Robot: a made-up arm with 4 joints.
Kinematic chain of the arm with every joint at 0, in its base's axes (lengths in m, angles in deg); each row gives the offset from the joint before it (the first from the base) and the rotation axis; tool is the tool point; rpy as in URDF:
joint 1: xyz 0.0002 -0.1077 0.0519 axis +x
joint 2: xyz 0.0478 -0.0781 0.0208 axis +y
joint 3: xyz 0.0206 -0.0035 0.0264 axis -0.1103 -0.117 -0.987
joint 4: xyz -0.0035 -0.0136 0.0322 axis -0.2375 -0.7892 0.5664
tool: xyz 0.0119 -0.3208 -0.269 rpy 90 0 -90
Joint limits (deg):
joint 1: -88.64..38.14
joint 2: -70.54..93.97
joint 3: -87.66..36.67
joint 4: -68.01..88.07
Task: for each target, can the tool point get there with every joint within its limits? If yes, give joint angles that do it. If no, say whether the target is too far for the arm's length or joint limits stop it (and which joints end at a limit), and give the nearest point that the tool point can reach.
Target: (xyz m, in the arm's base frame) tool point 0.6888 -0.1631 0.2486
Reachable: no: too far | nearest point 0.5003 -0.1534 0.2142 | short by 0.192 m
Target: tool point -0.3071 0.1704 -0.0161
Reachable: no: joint limits stop it (at a limit: joint 1, joint 3, joint 4) | nearest point -0.2551 0.1318 0.0307 | short by 0.080 m
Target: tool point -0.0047 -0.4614 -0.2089
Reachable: yes | joints 6.37 -14.53 0.90 -19.90
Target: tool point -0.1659 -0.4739 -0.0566
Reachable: yes | joints -23.24 77.60 -66.31 -16.12
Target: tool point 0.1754 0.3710 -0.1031
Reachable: no: joint limits stop it (at a limit: joint 1, joint 4) | nearest point 0.1574 0.3059 -0.0677 | short by 0.076 m
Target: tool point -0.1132 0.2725 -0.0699
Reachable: no: joint limits stop it (at a limit: joint 1, joint 2) | nearest point -0.0851 0.2126 -0.0605 | short by 0.067 m
